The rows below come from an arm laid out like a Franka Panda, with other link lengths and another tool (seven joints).
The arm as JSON. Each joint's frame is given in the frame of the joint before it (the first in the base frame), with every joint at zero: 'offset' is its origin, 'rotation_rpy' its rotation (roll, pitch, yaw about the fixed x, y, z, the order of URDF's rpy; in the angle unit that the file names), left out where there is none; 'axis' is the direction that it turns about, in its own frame. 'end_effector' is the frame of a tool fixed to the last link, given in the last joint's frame.
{
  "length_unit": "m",
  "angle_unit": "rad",
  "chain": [
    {
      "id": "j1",
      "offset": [
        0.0,
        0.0,
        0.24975
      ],
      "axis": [
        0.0,
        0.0,
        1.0
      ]
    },
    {
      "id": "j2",
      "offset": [
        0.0,
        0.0,
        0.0
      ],
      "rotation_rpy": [
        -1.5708,
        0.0,
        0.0
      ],
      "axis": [
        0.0,
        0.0,
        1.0
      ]
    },
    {
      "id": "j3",
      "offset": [
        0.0,
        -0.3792,
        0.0
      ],
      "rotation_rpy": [
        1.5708,
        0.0,
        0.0
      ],
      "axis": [
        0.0,
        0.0,
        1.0
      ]
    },
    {
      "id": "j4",
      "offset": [
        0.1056,
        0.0,
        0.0
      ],
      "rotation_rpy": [
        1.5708,
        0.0,
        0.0
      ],
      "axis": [
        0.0,
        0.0,
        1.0
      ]
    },
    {
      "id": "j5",
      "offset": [
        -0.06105,
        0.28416,
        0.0
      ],
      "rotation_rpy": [
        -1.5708,
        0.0,
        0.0
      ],
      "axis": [
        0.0,
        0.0,
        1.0
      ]
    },
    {
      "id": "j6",
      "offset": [
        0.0,
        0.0,
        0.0
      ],
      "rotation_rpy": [
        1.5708,
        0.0,
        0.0
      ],
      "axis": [
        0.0,
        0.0,
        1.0
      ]
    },
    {
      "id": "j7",
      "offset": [
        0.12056,
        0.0,
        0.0
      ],
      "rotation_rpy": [
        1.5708,
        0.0,
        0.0
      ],
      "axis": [
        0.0,
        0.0,
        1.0
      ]
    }
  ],
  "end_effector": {
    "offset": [
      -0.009,
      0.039,
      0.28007
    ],
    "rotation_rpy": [
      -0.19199,
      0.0,
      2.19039
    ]
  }
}
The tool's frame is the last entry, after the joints.
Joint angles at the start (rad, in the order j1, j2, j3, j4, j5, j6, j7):
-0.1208, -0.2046, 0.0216, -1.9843, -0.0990, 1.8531, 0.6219
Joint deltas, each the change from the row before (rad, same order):
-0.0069, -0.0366, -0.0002, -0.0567, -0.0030, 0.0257, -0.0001
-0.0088, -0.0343, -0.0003, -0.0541, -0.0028, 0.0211, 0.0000
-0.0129, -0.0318, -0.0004, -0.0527, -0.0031, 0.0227, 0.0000
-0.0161, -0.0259, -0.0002, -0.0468, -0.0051, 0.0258, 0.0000
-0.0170, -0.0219, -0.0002, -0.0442, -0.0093, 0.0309, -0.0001
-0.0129, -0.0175, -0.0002, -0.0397, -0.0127, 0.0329, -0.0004
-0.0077, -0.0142, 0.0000, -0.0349, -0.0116, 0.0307, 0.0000
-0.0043, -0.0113, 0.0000, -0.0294, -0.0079, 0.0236, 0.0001
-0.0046, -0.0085, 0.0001, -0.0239, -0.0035, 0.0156, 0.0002
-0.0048, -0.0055, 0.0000, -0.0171, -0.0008, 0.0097, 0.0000
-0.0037, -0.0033, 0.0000, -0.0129, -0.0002, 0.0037, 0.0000
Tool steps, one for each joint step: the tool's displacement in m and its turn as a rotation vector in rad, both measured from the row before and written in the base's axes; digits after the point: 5 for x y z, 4 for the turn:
-0.01343, -0.00191, -0.00437, -0.0036, -0.0051, -0.0040
-0.01403, -0.00248, -0.00530, -0.0029, -0.0008, -0.0065
-0.01347, -0.00398, -0.00598, -0.0031, -0.0013, -0.0103
-0.01082, -0.00553, -0.00577, -0.0052, -0.0040, -0.0123
-0.00865, -0.00665, -0.00566, -0.0093, -0.0070, -0.0110
-0.00616, -0.00585, -0.00519, -0.0126, -0.0083, -0.0047
-0.00452, -0.00364, -0.00482, -0.0113, -0.0077, 0.0002
-0.00414, -0.00171, -0.00471, -0.0072, -0.0039, 0.0017
-0.00441, -0.00101, -0.00470, -0.0025, 0.0005, -0.0012
-0.00371, -0.00087, -0.00385, 0.0001, 0.0020, -0.0031
-0.00373, -0.00053, -0.00367, 0.0012, 0.0058, -0.0032

